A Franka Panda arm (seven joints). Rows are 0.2 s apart.
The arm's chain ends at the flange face. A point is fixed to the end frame.
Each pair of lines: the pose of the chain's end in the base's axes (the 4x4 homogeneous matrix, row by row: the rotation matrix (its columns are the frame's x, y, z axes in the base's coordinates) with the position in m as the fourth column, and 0 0 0 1 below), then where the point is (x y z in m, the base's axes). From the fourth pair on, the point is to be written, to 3 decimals.
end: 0.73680 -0.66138 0.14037 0.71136; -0.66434 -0.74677 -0.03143 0.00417; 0.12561 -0.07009 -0.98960 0.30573; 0 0 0 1
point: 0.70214 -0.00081 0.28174
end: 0.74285 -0.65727 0.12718 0.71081; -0.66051 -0.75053 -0.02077 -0.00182; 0.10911 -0.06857 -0.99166 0.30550; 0 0 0 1
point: 0.70130 -0.00663 0.28159
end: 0.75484 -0.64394 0.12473 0.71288; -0.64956 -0.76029 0.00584 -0.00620; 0.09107 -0.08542 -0.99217 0.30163; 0 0 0 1
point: 0.70339 -0.01059 0.27763
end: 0.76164 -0.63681 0.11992 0.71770; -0.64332 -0.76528 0.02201 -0.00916; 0.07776 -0.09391 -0.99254 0.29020; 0 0 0 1
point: 0.708 -0.013 0.266
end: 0.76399 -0.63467 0.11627 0.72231; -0.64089 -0.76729 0.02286 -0.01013; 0.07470 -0.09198 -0.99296 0.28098; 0 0 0 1
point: 0.713 -0.014 0.257
